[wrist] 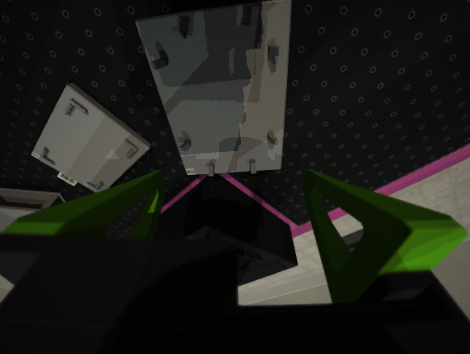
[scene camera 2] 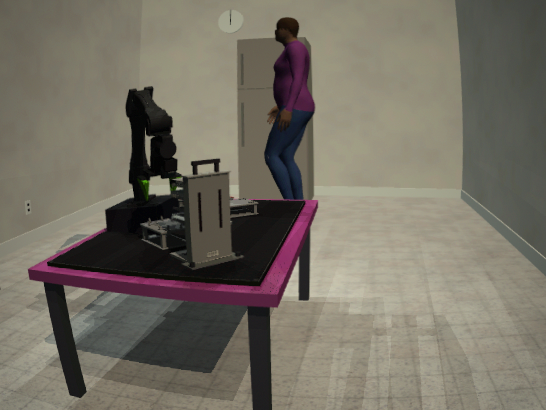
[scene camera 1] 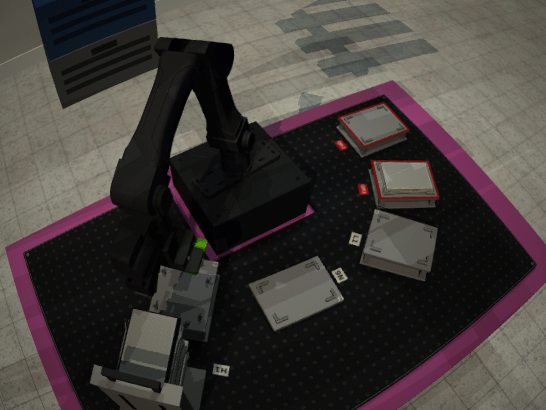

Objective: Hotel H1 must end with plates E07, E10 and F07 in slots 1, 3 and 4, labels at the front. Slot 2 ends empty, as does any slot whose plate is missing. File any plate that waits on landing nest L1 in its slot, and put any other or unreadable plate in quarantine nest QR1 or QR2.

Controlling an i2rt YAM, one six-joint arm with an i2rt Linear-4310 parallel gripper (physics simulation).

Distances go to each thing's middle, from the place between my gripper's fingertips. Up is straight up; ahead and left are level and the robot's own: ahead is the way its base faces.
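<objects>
Relative to the flat grey nest (scene camera 1: 289, 296), my gripper is 140 mm above it, 140 mm short of it and 220 mm to the right of it.
</objects>
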